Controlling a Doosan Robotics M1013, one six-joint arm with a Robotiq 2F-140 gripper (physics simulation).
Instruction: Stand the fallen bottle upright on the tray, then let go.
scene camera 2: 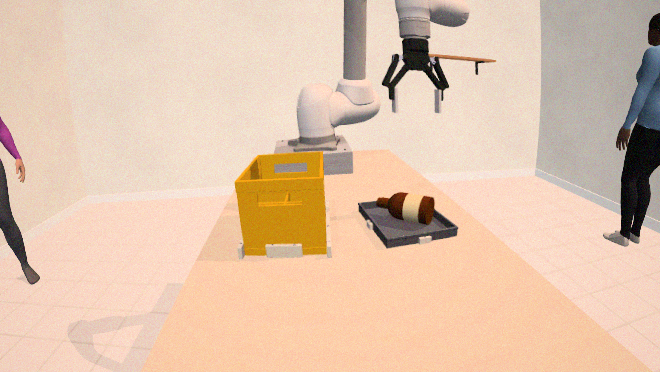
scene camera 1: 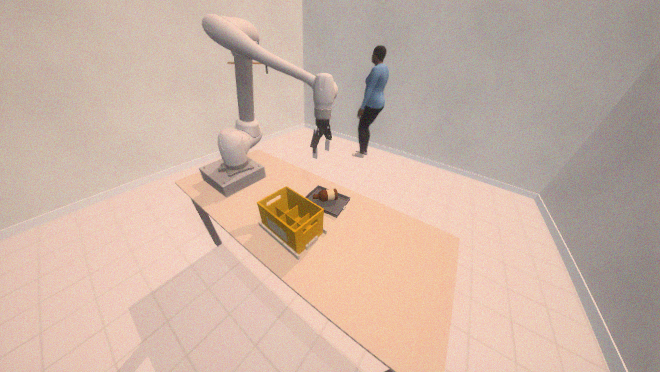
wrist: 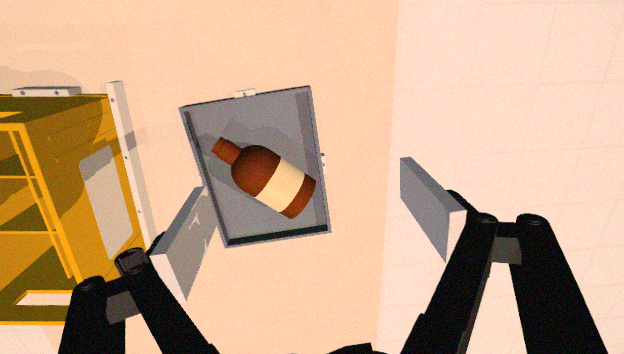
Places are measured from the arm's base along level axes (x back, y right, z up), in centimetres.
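Pixels of known places: gripper, fingertip midpoint: (scene camera 2: pixel 417 112) (scene camera 1: pixel 321 154) (wrist: pixel 305 191); arm's base, origin of the base link: (scene camera 2: pixel 317 145) (scene camera 1: pixel 237 166).
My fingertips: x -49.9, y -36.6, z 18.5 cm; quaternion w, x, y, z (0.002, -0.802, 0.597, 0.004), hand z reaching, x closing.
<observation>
Ahead of a thing's pixels: the offset from my fingertips to its top centre. Level surfaces: height alone.
A brown bottle with a cream label @[dx -9.7, dy +4.6, dz -20.4 cm] (scene camera 1: pixel 331 194) (scene camera 2: pixel 412 208) (wrist: pixel 280 185) lies on its side in the dark grey tray @[dx -11.2, dy +4.3, dz -25.7 cm] (scene camera 1: pixel 338 212) (scene camera 2: pixel 390 240) (wrist: pixel 277 235). In the wrist view its neck points to the upper left and its base to the lower right. My gripper (scene camera 1: pixel 321 151) (scene camera 2: pixel 416 102) (wrist: pixel 305 191) is open with nothing between its fingers. It hangs high above the table, well above the bottle and tray, fingers pointing down.
A yellow divided crate @[dx -16.7, dy +34.1, dz -10.7 cm] (scene camera 1: pixel 300 240) (scene camera 2: pixel 282 220) (wrist: pixel 75 185) stands beside the tray, held by pale brackets on the table @[dz -28.3 cm] (scene camera 1: pixel 380 270) (scene camera 2: pixel 370 310). A person in blue (scene camera 1: pixel 376 90) (scene camera 2: pixel 650 100) stands beyond the table. A person in purple (scene camera 2: pixel 7 142) stands at the left.
</observation>
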